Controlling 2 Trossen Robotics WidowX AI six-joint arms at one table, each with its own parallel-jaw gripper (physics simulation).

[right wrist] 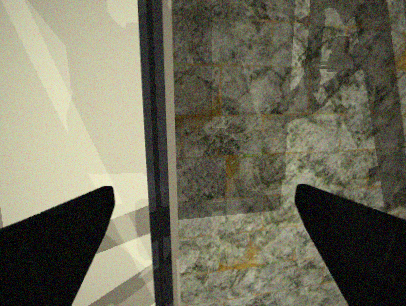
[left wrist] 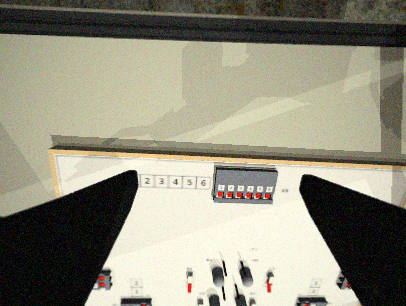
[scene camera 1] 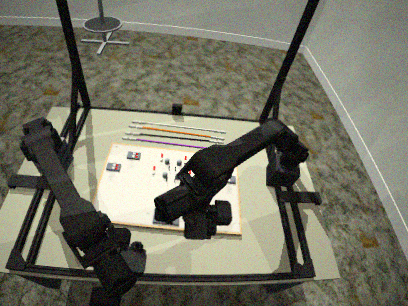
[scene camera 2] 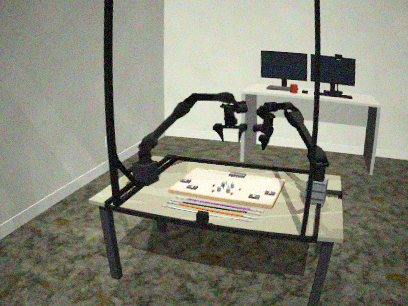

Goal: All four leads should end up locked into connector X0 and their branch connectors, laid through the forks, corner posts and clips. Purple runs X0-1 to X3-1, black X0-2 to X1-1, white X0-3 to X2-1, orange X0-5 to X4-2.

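Frame: origin at the left arm's base, x right, y ahead, z up, level; millimetres.
Where they show: left gripper, fingertip midpoint: (left wrist: 218, 180) (scene camera 2: 231, 141); right gripper, fingertip midpoint: (right wrist: 206, 193) (scene camera 2: 264, 146); left arm's base at its link origin: (scene camera 1: 287, 163) (scene camera 2: 144, 162); right arm's base at its link origin: (scene camera 2: 317, 178).
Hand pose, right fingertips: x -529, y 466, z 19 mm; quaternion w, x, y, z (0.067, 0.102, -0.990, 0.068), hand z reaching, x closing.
Note:
Each offset is from my right fingertips to the top centre of the thing. "*": to the spot under its first point.
The purple @[* dy +36, dx +573, dz -127 mm] (scene camera 1: 165, 144), black @[* dy +25, dx +612, dz -126 mm] (scene camera 1: 170, 138), orange @[* dy +13, dx +653, dz -124 mm] (scene camera 1: 175, 131) (scene camera 2: 215, 211) and white leads lie straight, side by side, on the table beside the board @[dy -39, dx +371, dz -112 mm] (scene camera 1: 125, 195) (scene camera 2: 210, 176). Connector X0 @[* dy -62, dx +233, dz -102 mm] (left wrist: 245, 182) (scene camera 2: 237, 175) sits near the board's edge with six red-marked slots, no lead in it. Small branch connectors @[dy +135, dx +459, dz -102 mm] (scene camera 1: 133, 155) @[dy +190, dx +384, dz -102 mm] (scene camera 1: 114, 167) @[* dy +141, dx +466, dz -102 mm] (scene camera 2: 254, 196) stand near the board's sides. Dark posts @[dy -58, dx +408, dz -84 mm] (left wrist: 218, 276) and red-tipped pieces (left wrist: 189, 282) (left wrist: 269, 284) stand mid-board. My left gripper (scene camera 2: 230, 137) (left wrist: 218, 180) is open and empty, high above the board. My right gripper (right wrist: 206, 193) is open and empty, high over the table's edge.
A black frame bar (left wrist: 200, 26) (right wrist: 157, 125) runs along the table edge. A small black block @[* dy +34, dx +762, dz -90 mm] (scene camera 1: 177, 109) (scene camera 2: 202, 217) stands at the edge beyond the leads. Tall black posts (scene camera 2: 109, 100) (scene camera 2: 316, 100) rise at the table's sides. My left arm hides part of the board in scene camera 1.

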